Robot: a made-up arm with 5 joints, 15 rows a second.
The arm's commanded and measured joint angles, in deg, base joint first. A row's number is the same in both.
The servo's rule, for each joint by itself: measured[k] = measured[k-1] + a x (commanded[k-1-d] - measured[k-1]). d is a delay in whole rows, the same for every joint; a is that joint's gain. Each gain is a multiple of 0.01, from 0.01 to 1. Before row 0 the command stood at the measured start. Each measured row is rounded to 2 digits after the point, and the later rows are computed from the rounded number. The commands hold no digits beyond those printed.
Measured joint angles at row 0:
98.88 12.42 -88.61 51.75 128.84
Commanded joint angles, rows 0 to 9:
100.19 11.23 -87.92 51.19 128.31
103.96 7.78 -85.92 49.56 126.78
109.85 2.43 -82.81 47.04 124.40
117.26 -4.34 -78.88 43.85 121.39
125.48 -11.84 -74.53 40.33 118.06
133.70 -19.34 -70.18 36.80 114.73
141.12 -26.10 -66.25 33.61 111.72
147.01 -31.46 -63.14 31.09 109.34
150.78 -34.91 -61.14 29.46 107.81
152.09 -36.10 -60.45 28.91 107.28
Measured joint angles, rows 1 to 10:
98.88 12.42 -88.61 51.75 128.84
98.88 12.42 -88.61 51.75 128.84
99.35 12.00 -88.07 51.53 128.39
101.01 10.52 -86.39 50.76 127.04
104.19 7.69 -83.60 49.31 124.82
108.90 3.48 -79.92 47.18 121.94
114.87 -1.88 -75.72 44.51 118.68
121.65 -7.99 -71.40 41.50 115.36
128.66 -14.33 -67.38 38.42 112.30
135.27 -20.33 -64.07 35.56 109.81
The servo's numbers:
d 2
a 0.36 0.35 0.78 0.39 0.84

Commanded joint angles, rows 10 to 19:
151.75 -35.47 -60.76 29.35 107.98
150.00 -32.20 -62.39 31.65 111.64
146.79 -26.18 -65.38 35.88 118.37
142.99 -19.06 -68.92 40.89 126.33
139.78 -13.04 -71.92 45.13 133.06
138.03 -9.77 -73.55 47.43 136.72
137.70 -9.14 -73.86 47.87 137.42
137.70 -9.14 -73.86 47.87 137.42
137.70 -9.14 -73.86 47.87 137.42
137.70 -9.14 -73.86 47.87 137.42
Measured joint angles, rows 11 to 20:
140.85 -25.43 -61.78 33.18 108.13
144.90 -29.16 -60.74 31.51 107.42
147.37 -31.37 -60.76 30.67 107.89
148.32 -31.66 -62.03 31.05 111.04
147.77 -29.74 -64.64 32.93 117.20
146.05 -26.00 -67.98 36.03 124.87
143.79 -21.46 -71.05 39.58 131.75
141.72 -17.37 -73.00 42.64 135.92
140.27 -14.49 -73.67 44.68 137.18
139.34 -12.62 -73.82 45.92 137.38

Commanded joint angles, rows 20 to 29:
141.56 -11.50 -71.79 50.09 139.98
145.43 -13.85 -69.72 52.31 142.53
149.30 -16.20 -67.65 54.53 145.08
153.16 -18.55 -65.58 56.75 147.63
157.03 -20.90 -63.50 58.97 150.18
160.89 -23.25 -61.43 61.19 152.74
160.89 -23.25 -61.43 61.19 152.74
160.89 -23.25 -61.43 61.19 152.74
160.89 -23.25 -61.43 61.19 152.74
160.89 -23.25 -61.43 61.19 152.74
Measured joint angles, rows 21 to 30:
138.75 -11.40 -73.85 46.68 137.41
138.37 -10.61 -73.86 47.14 137.42
139.52 -10.92 -72.25 48.29 139.57
141.65 -11.95 -70.28 49.86 142.06
144.40 -13.44 -68.23 51.68 144.60
147.55 -15.23 -66.16 53.66 147.15
150.96 -17.21 -64.09 55.73 149.70
154.53 -19.32 -62.02 57.86 152.25
156.82 -20.70 -61.56 59.16 152.66
158.29 -21.59 -61.46 59.95 152.73

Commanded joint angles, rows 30 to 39:
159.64 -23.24 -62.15 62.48 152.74
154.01 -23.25 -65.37 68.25 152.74
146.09 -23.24 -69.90 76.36 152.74
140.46 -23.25 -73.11 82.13 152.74
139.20 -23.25 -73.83 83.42 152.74
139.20 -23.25 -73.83 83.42 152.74
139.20 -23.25 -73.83 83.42 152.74
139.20 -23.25 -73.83 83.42 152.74
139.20 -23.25 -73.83 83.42 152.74
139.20 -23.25 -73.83 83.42 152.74
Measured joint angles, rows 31 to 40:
159.23 -22.17 -61.44 60.43 152.74
159.83 -22.55 -61.43 60.73 152.74
159.76 -22.79 -61.99 61.41 152.74
157.69 -22.95 -64.63 64.08 152.74
153.51 -23.05 -68.74 68.87 152.74
148.81 -23.12 -72.15 74.04 152.74
145.35 -23.17 -73.46 77.70 152.74
143.14 -23.20 -73.75 79.93 152.74
141.72 -23.22 -73.81 81.29 152.74
140.81 -23.23 -73.83 82.12 152.74

